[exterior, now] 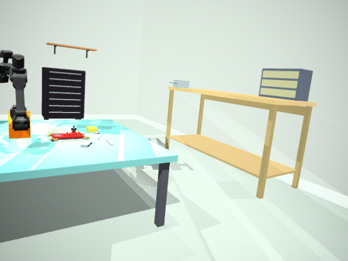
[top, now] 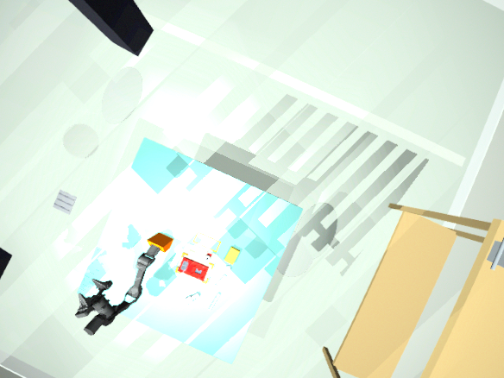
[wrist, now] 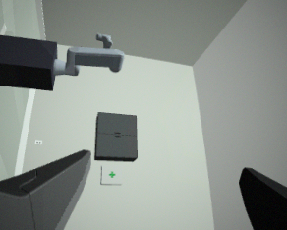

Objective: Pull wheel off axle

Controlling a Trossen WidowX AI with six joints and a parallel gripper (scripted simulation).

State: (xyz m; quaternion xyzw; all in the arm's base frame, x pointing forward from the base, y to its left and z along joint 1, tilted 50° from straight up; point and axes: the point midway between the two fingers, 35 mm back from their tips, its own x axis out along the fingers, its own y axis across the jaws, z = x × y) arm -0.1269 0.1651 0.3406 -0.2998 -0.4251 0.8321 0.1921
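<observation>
The wheel is 460 mm ahead of my gripper tip, 440 mm below it and 210 mm to the left of it.
</observation>
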